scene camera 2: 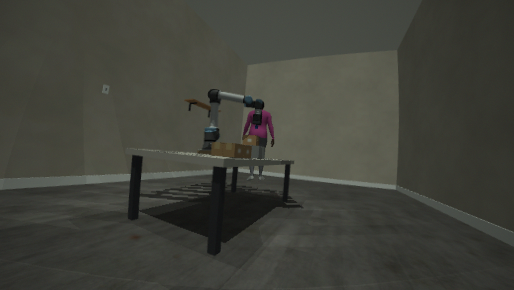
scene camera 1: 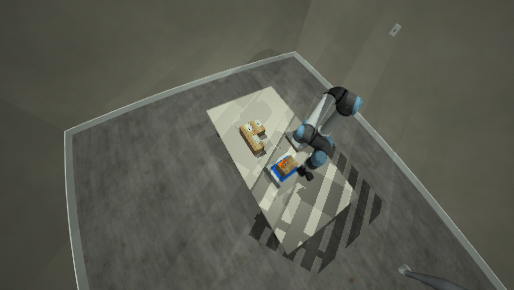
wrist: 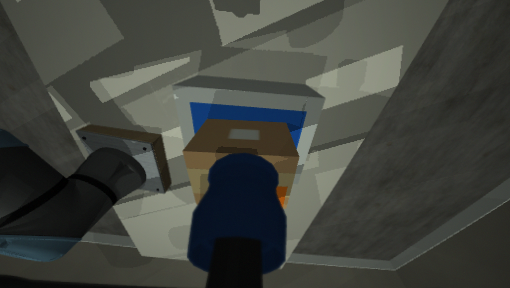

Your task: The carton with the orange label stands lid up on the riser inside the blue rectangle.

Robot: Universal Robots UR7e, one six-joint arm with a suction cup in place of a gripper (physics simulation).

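Where they show: end effector, tool point: (scene camera 2: 256, 128) (wrist: 243, 182); arm's base, origin of the base link: (scene camera 2: 209, 150) (wrist: 121, 168).
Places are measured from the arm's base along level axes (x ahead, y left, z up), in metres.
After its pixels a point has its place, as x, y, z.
Note:
The carton with the orange label (scene camera 1: 287, 166) @(0.347, 0.250, 0.180) (scene camera 2: 250, 140) @(0.355, 0.190, 0.128) (wrist: 241, 139) @(0.318, 0.286, 0.146) stands on the blue rectangle (scene camera 1: 276, 171) @(0.412, 0.236, 0.079) (wrist: 246, 111) @(0.316, 0.303, 0.078) on top of the pale grey riser (scene camera 1: 270, 168) @(0.447, 0.194, 0.079) (wrist: 249, 92) @(0.313, 0.335, 0.078) on the table. The orange label shows in the overhead view and partly behind the cup in the wrist view (wrist: 281, 196) @(0.395, 0.229, 0.181). My suction cup (scene camera 1: 308, 176) @(0.319, 0.337, 0.272) (scene camera 2: 256, 125) (wrist: 242, 186) hangs a short way above the carton, clear of it. Nothing is attached to the cup.
A group of plain brown cartons (scene camera 1: 253, 137) (scene camera 2: 230, 149) lies farther along the table (scene camera 1: 316, 220) @(0.247, 0.733, -0.042) (scene camera 2: 168, 153) @(0.388, -0.707, -0.046). The arm's base plate (scene camera 1: 295, 142) @(0.082, 0.039, 0.007) (wrist: 121, 147) @(0.020, 0.086, 0.004) is bolted beside the riser. A person in a magenta top (scene camera 2: 264, 126) stands behind the table.

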